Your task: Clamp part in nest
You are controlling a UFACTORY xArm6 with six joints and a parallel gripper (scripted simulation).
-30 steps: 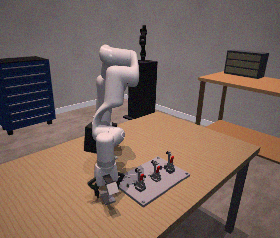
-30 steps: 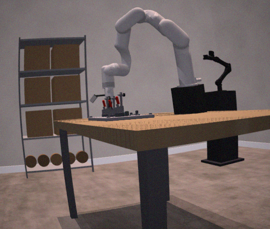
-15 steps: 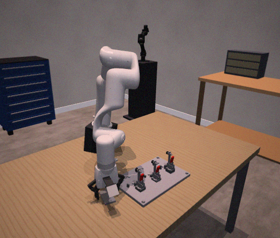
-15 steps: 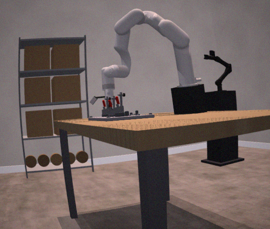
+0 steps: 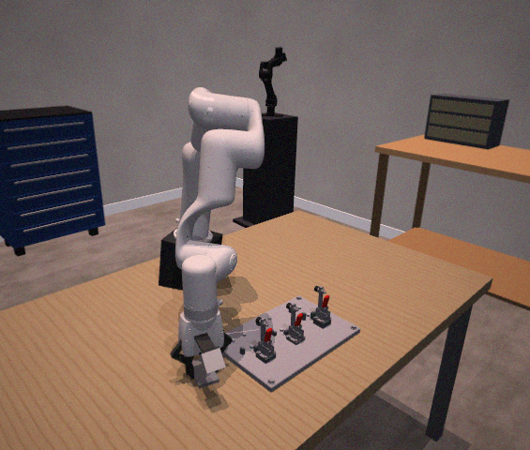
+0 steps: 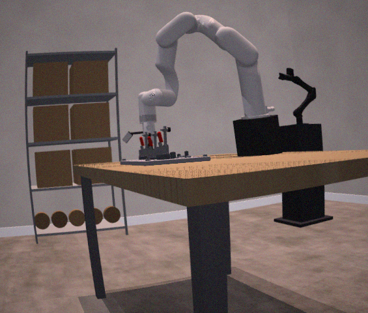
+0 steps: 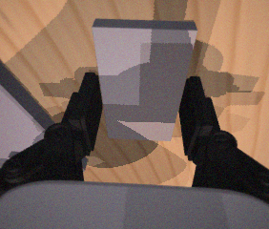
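My gripper is now 2 cm above the grey block part. Round my hand: grey fixture plate 3 cm ahead, 25 cm to the left, 1 cm below.
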